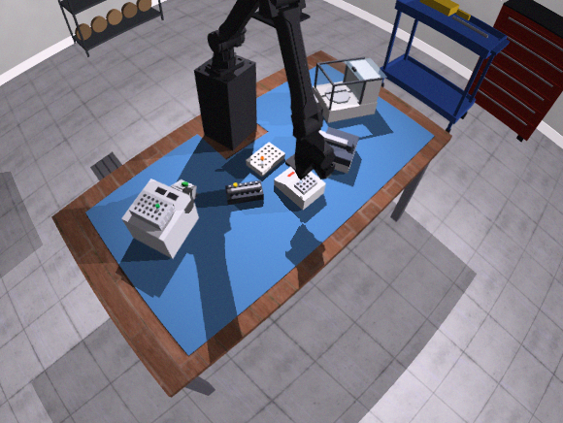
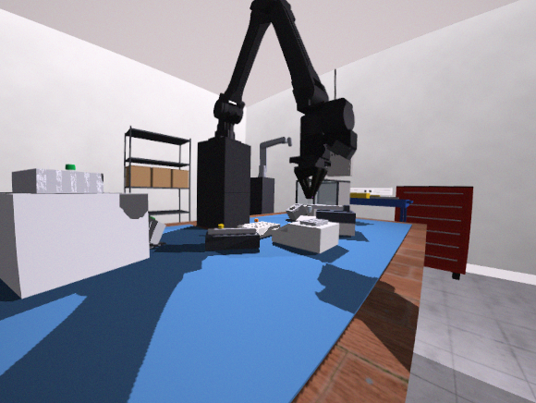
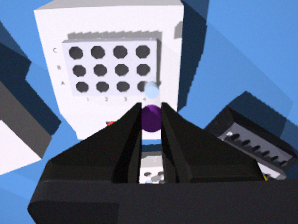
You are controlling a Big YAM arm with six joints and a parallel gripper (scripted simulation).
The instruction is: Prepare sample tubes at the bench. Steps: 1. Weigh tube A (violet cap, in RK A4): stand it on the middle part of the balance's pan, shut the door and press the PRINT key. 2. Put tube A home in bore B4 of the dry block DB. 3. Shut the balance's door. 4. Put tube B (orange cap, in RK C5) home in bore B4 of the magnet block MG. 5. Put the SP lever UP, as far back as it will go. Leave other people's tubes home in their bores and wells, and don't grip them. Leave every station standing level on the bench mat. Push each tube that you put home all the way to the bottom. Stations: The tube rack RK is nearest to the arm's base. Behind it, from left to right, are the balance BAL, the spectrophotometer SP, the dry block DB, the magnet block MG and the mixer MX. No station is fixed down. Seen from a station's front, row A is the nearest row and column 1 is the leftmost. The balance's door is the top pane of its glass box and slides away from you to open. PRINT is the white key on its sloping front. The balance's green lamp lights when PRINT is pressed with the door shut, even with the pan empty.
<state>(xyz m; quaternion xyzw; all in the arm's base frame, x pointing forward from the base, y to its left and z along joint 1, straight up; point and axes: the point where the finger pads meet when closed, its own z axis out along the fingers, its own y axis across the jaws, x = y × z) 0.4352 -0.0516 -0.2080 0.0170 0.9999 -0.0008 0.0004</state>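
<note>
Now: hand 2 cm above the violet-capped tube. Round my hand: magnet block MG 15 cm behind, 13 cm to the right, 12 cm below; tube rack RK 21 cm behind, 12 cm below, 4 cm to the left; dry block 10 cm below, 3 cm to the left, 3 cm behind.
</note>
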